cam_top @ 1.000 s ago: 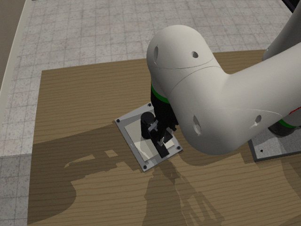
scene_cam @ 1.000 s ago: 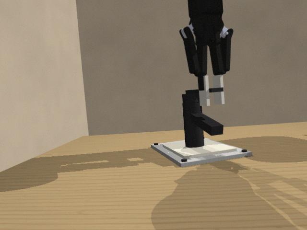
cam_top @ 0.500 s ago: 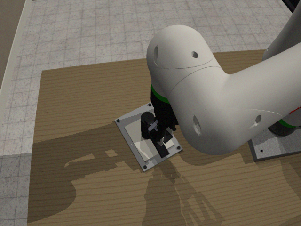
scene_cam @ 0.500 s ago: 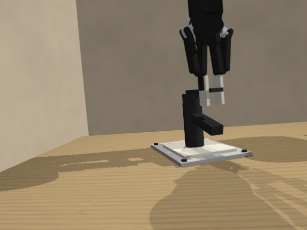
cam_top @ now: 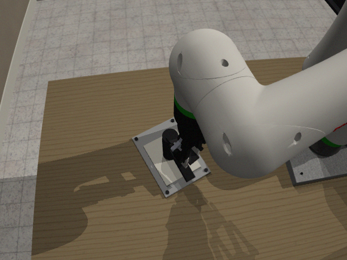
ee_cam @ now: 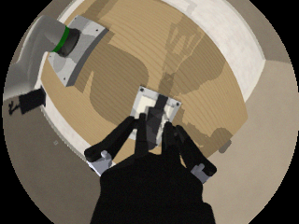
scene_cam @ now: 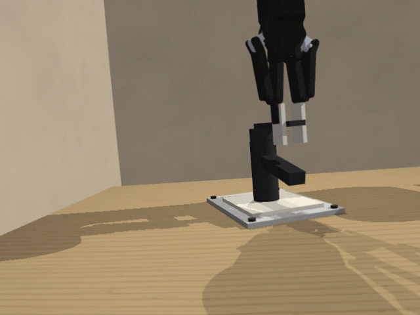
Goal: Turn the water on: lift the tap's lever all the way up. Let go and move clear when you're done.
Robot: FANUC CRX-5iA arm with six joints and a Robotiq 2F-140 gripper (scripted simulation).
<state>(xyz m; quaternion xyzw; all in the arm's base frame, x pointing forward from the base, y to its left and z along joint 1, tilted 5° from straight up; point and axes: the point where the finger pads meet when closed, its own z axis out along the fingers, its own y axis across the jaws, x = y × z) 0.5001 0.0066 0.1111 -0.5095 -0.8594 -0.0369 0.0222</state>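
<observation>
Right now my hand is 10 mm short of the lever and 30 mm to the left of it. The rest, counted from my hand: tap: 30 mm ahead, 50 mm to the right, 50 mm below.
</observation>
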